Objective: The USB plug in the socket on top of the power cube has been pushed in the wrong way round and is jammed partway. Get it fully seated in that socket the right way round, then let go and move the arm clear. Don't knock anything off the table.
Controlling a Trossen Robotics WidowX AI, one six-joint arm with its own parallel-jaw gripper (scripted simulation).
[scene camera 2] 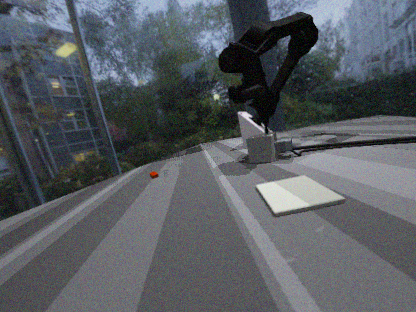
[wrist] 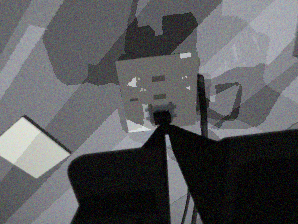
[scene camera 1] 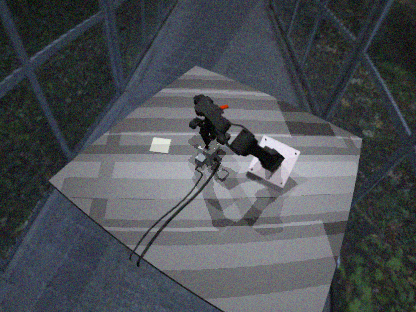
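My gripper (scene camera 2: 266, 124) is visible, and you'd also find the gripper (wrist: 165, 130) from the wrist. There's a square pad (scene camera 2: 297, 194) here too.
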